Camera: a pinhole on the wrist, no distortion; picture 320 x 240 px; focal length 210.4 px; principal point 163.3 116.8 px. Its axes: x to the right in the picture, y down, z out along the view. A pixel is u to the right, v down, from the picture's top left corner.
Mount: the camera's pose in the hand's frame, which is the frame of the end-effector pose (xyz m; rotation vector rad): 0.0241 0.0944 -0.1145 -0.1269 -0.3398 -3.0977
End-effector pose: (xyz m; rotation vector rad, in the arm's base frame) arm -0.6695 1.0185 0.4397 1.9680 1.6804 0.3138
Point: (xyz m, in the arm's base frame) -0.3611 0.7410 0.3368
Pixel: 286 93
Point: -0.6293 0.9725 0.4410
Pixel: outside the picture
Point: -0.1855 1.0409 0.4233
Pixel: 129 11
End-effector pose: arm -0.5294 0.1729 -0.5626 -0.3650 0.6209 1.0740
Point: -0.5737 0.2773 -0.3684
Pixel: 245 166
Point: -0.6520 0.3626 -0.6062
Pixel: 63 44
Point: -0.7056 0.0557 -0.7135
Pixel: behind the camera
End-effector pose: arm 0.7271 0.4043 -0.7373 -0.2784 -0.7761 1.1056
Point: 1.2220 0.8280 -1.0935
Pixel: behind the camera
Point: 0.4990 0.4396 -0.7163
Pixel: 206 111
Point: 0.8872 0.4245 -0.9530
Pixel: behind the camera
